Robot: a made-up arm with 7 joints.
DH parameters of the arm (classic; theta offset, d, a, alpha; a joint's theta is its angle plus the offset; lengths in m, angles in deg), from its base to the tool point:
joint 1: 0 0.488 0 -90
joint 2: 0 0 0 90
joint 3: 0 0.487 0.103 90
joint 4: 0 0 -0.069 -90
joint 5: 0 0.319 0 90
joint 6: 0 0 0.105 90
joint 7: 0 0 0 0
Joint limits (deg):
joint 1: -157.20..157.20
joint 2: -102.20..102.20
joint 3: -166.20..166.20
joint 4: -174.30..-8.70
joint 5: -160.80..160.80
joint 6: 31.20..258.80
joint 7: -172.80..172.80
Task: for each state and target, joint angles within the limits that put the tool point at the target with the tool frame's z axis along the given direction. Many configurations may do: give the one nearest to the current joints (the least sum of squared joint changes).
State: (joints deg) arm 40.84 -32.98 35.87 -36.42 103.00 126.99 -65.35
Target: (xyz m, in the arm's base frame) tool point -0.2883 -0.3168 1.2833 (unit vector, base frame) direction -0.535 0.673 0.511
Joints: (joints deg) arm 42.69 -48.75 3.12 -41.54 79.05 121.97 -65.35
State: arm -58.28 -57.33 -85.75 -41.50 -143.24 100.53 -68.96
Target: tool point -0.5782 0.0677 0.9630 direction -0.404 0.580 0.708
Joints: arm -70.27 -23.64 -95.99 -89.19 -160.80 103.42 -68.96
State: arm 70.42 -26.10 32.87 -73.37 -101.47 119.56 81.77
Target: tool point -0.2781 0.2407 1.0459 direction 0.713 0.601 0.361
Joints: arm 70.95 -29.09 36.21 -108.11 -93.90 115.21 81.77
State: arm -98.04 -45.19 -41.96 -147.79 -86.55 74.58 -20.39
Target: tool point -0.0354 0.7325 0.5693 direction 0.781 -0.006 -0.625
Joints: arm -131.28 -70.54 -94.77 -96.52 -104.74 56.42 -20.39
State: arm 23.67 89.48 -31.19 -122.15 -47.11 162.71 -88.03
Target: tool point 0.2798 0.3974 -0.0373 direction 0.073 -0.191 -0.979
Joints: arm 63.89 102.20 -16.28 -102.59 -25.03 198.29 -88.03
